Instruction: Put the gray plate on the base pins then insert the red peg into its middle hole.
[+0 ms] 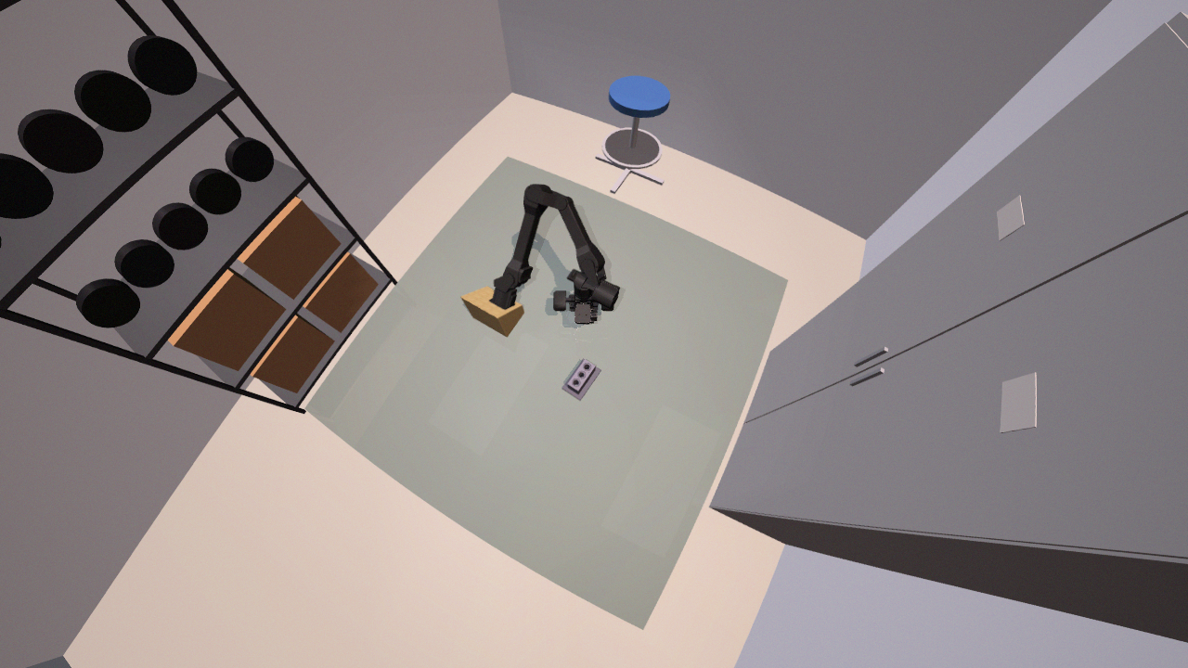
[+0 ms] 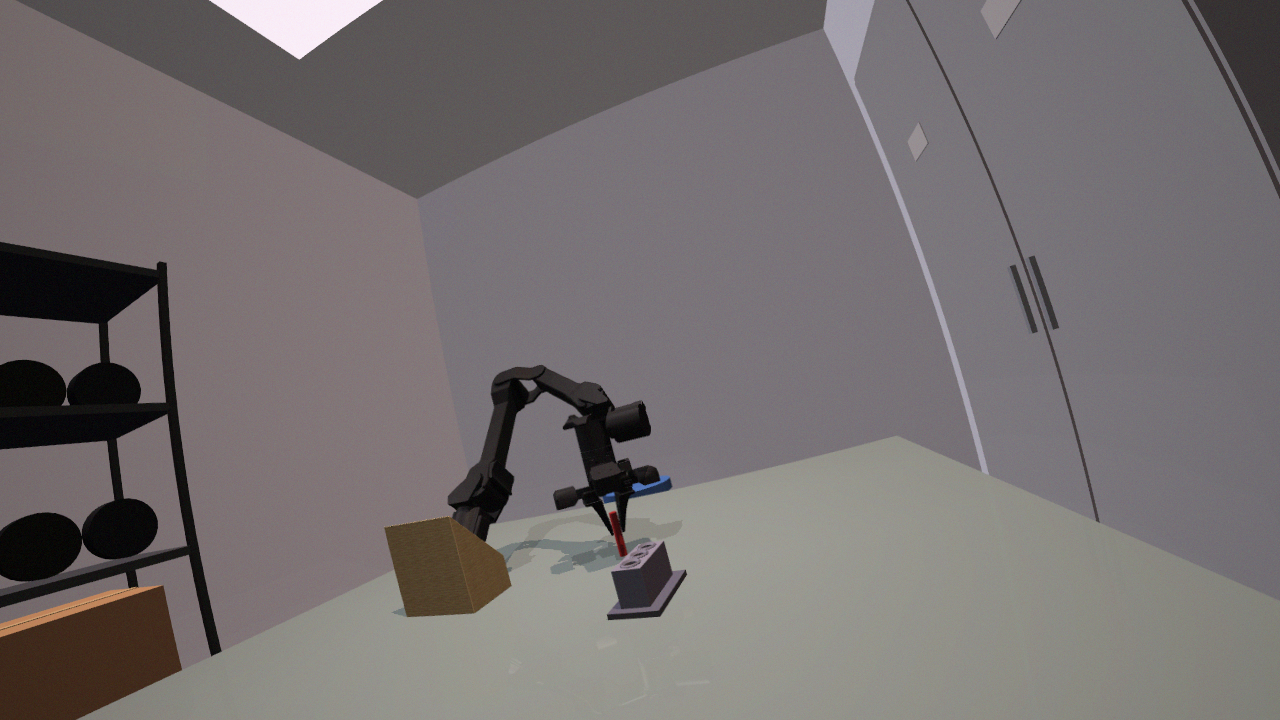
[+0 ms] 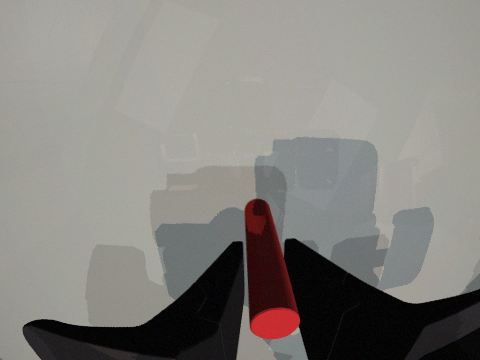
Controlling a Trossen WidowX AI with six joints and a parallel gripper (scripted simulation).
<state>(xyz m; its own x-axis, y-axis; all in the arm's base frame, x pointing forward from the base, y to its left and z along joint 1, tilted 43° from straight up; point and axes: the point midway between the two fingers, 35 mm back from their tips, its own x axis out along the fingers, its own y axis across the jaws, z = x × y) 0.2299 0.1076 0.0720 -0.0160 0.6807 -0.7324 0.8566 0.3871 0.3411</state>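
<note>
Right now my gripper tip is 19 cm to the left of the gray plate and 11 cm short of it. From my gripper tip the other things lie so: red peg: right at my gripper tip.
</note>
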